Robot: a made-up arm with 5 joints. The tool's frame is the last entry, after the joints.
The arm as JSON. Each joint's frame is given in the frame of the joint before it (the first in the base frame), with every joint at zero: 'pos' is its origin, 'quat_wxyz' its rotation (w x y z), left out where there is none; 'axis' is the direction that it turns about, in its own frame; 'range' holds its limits. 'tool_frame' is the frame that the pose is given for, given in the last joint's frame.
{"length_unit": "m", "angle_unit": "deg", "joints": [
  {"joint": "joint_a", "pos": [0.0, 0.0, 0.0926], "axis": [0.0, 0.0, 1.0], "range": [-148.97, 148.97]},
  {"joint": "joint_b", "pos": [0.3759, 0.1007, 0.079], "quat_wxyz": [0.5, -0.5, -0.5, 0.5], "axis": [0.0, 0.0, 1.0], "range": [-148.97, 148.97]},
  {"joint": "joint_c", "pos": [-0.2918, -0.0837, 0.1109], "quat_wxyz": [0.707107, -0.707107, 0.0, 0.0], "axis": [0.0, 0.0, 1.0], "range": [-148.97, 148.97]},
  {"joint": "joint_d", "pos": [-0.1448, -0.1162, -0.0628], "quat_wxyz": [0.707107, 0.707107, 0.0, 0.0], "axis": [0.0, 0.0, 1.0], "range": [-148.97, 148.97]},
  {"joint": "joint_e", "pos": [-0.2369, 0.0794, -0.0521], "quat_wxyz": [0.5, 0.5, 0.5, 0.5], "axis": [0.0, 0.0, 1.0], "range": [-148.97, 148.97]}
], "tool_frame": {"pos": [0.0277, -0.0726, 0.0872], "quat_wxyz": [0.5, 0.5, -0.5, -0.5]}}
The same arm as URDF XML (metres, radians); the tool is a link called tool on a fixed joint. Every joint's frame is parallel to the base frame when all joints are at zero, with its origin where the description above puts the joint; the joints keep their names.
<robot name="arm">
  <joint name="tool_joint" type="fixed">
    <parent link="link5"/>
    <child link="tool"/>
    <origin xyz="0.0726 0.0872 -0.0277"/>
  </joint>
  <joint name="joint_e" type="revolute">
    <parent link="link4"/>
    <child link="link5"/>
    <origin xyz="0.0521 -0.2369 -0.0794"/>
    <axis xyz="0 1 0"/>
    <limit lower="-2.6" upper="2.6"/>
  </joint>
  <joint name="joint_d" type="revolute">
    <parent link="link3"/>
    <child link="link4"/>
    <origin xyz="-0.1162 -0.1448 0.0628"/>
    <axis xyz="-1 0 0"/>
    <limit lower="-2.6" upper="2.6"/>
  </joint>
  <joint name="joint_c" type="revolute">
    <parent link="link2"/>
    <child link="link3"/>
    <origin xyz="-0.1109 -0.2918 0.0837"/>
    <axis xyz="0 0 -1"/>
    <limit lower="-2.6" upper="2.6"/>
  </joint>
  <joint name="joint_b" type="revolute">
    <parent link="link1"/>
    <child link="link2"/>
    <origin xyz="0.3759 0.1007 0.079"/>
    <axis xyz="-1 0 0"/>
    <limit lower="-2.6" upper="2.6"/>
  </joint>
  <joint name="joint_a" type="revolute">
    <parent link="base_link"/>
    <child link="link1"/>
    <origin xyz="0 0 0.0926"/>
    <axis xyz="0 0 1"/>
    <limit lower="-2.6" upper="2.6"/>
  </joint>
  <link name="base_link"/>
  <link name="link1"/>
  <link name="link2"/>
  <link name="link3"/>
  <link name="link4"/>
  <link name="link5"/>
  <link name="tool"/>
</robot>

